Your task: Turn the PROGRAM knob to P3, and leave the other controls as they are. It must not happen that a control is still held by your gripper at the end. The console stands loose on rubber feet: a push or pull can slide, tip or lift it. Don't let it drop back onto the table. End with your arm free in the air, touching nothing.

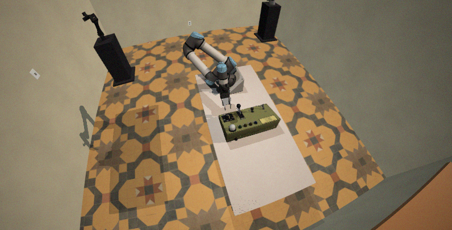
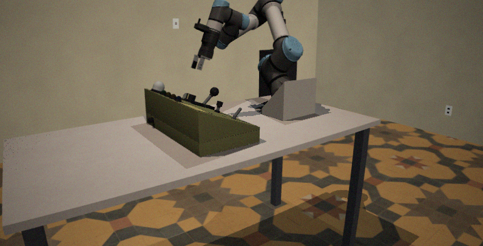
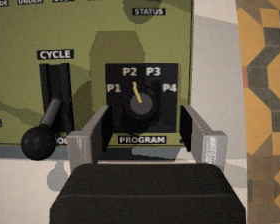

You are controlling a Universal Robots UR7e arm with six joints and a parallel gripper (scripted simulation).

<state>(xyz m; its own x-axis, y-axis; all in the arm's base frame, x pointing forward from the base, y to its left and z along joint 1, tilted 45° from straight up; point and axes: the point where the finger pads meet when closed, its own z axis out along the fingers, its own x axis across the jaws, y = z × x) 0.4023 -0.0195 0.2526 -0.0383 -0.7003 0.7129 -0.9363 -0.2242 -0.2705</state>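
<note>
My hand is 20 mm short of the ball-topped lever, 120 mm to the right of it and 130 mm above it. From my hand the other things lie so: black mode knob 50 mm ahead, 240 mm to the left, 140 mm below; then thin lever 50 mm ahead, 360 mm to the left, 150 mm below; then olive console 80 mm ahead, 180 mm to the left, 160 mm below.
</note>
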